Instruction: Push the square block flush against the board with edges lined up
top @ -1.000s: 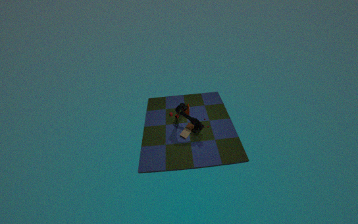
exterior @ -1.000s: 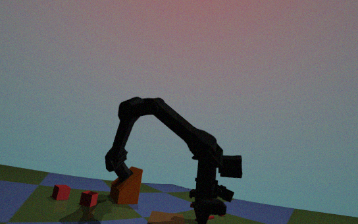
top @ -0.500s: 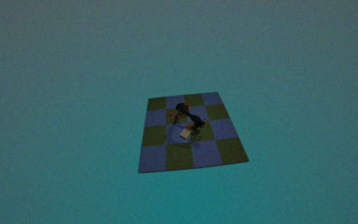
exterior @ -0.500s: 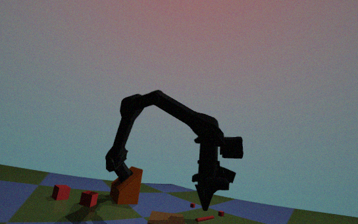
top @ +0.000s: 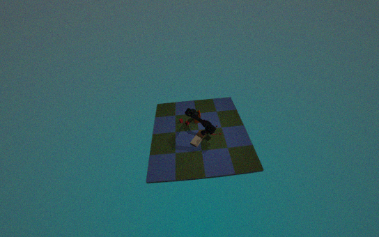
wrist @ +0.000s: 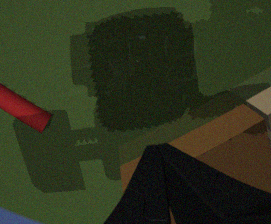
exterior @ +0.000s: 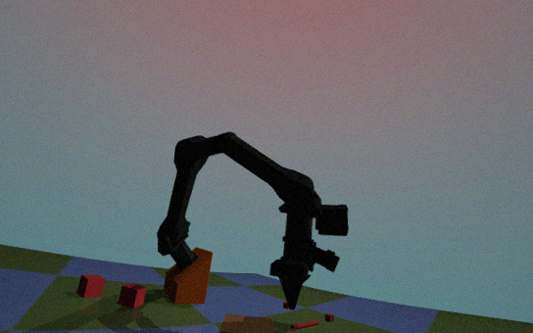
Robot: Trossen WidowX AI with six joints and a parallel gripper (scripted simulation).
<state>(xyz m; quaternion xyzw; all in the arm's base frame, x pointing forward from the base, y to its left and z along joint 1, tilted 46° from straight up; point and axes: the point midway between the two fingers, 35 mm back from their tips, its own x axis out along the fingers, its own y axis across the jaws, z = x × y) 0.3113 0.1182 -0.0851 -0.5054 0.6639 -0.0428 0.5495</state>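
Now: gripper tip 8 cm to the left of the brown flat block, 5 cm above it and 3 cm past it. The rest, counted from my gripper tip: tan flat block 14 cm to the right, 8 cm ahead, 5 cm below; then thin red bar 8 cm to the left, 6 cm below, 4 cm behind.
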